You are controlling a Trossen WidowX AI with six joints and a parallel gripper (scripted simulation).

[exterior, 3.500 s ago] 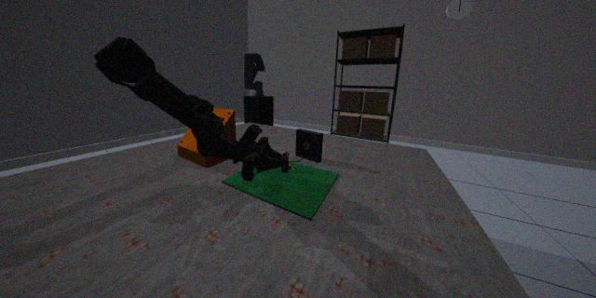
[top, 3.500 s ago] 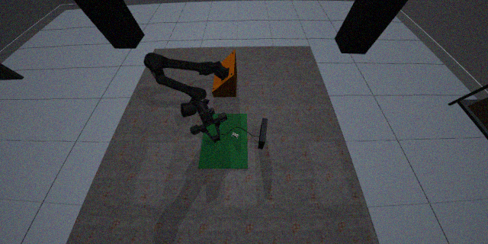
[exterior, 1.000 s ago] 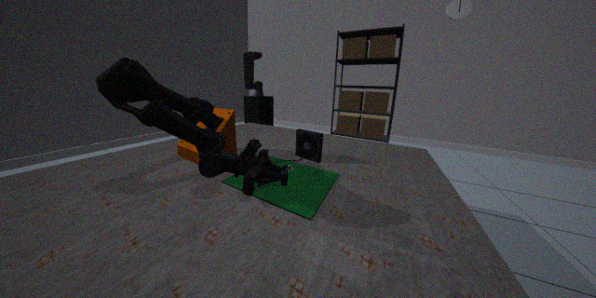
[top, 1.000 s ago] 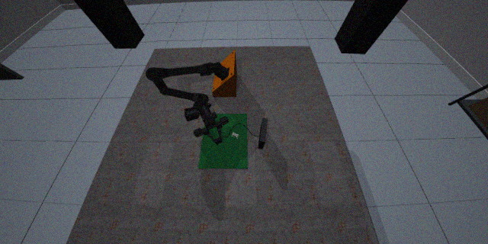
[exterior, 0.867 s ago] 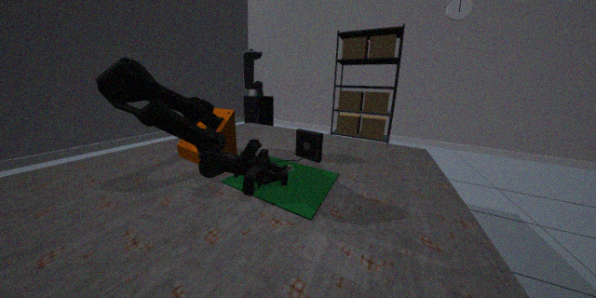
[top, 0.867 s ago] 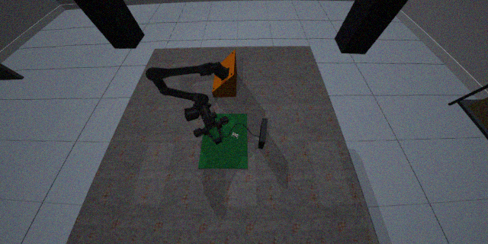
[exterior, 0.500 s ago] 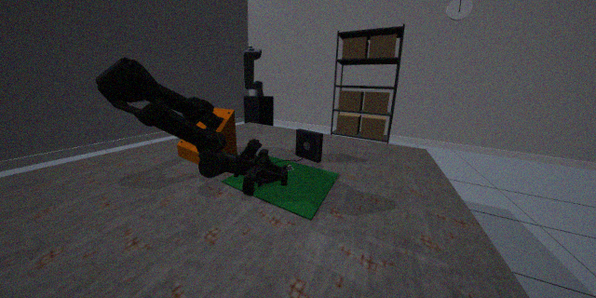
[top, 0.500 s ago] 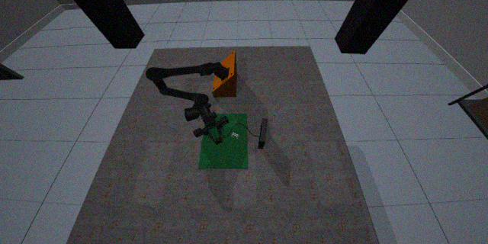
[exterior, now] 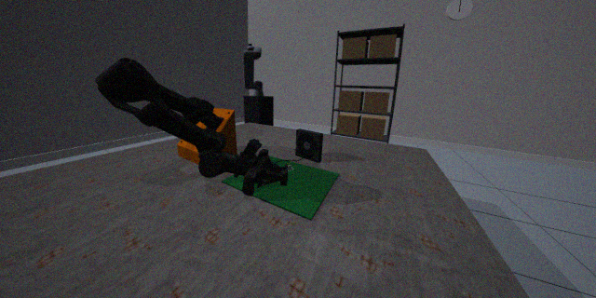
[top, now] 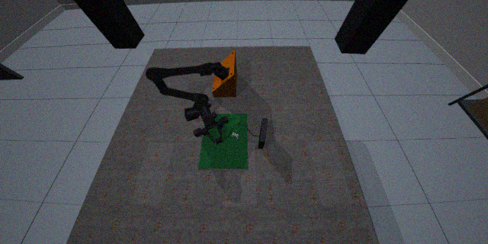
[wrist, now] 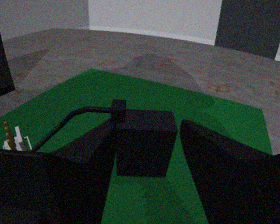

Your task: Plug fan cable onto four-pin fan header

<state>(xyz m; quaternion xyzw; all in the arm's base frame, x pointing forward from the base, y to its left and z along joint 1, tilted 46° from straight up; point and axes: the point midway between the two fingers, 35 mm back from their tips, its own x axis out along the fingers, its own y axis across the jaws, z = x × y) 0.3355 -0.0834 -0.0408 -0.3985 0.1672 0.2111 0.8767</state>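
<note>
My gripper tip is now 50 mm above the green board, 30 mm to the right of it and 30 mm past it. The rest, counted from my gripper tip: white four-pin header 80 mm to the left, 50 mm behind, 30 mm below; black plug 10 mm below, 10 mm behind; black fan 220 mm to the left, 40 mm behind, 20 mm above.
</note>
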